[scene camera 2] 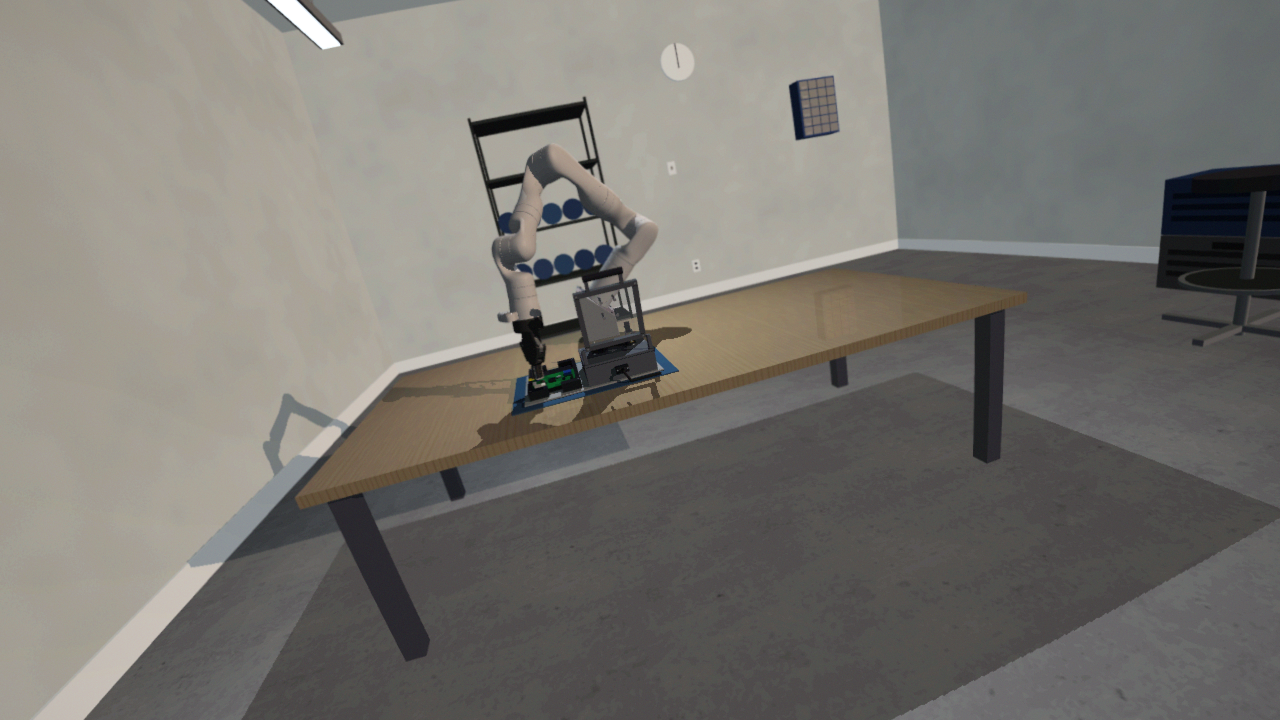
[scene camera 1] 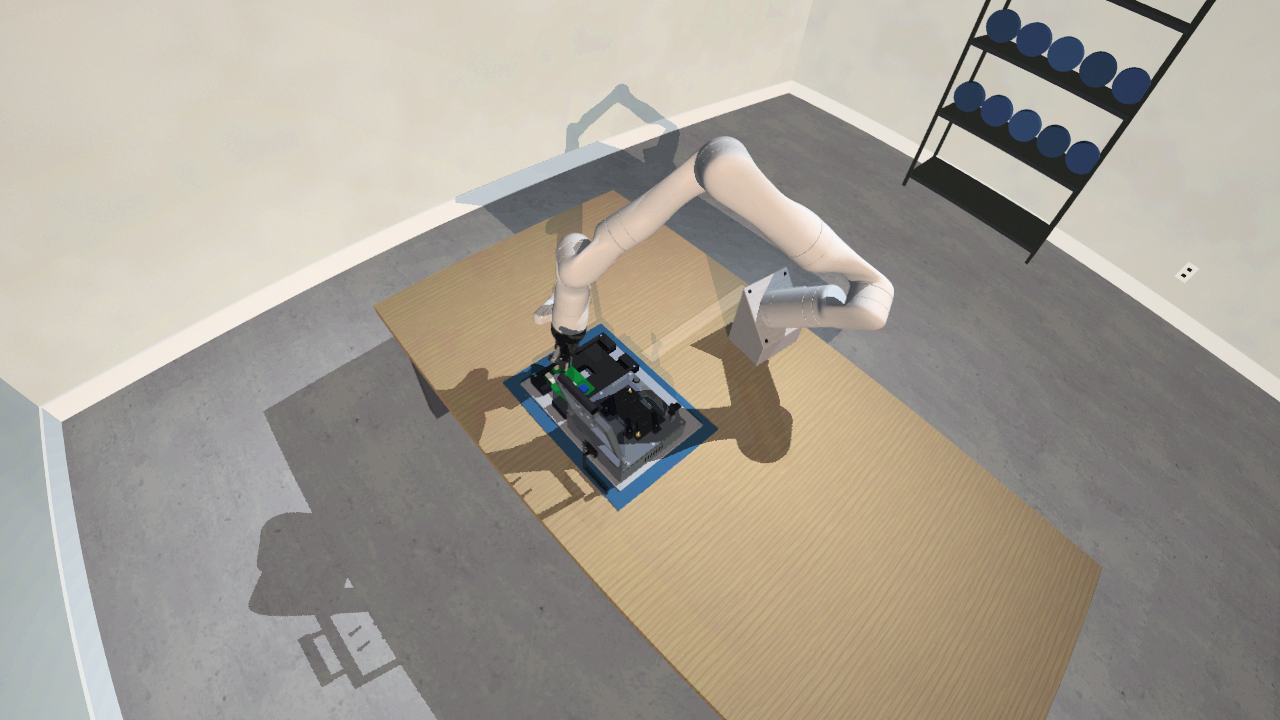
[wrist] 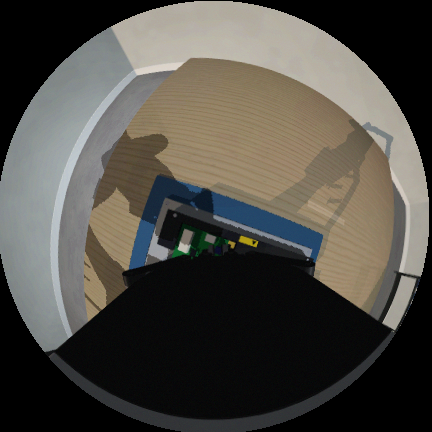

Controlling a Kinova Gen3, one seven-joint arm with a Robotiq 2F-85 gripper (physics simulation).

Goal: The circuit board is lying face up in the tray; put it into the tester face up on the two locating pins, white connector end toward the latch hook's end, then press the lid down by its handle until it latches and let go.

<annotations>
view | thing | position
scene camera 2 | my gripper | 538, 378
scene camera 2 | clear lid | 609, 315
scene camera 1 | my gripper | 564, 366
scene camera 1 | clear lid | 579, 403
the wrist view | my gripper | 217, 252
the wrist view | green circuit board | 190, 241
</annotations>
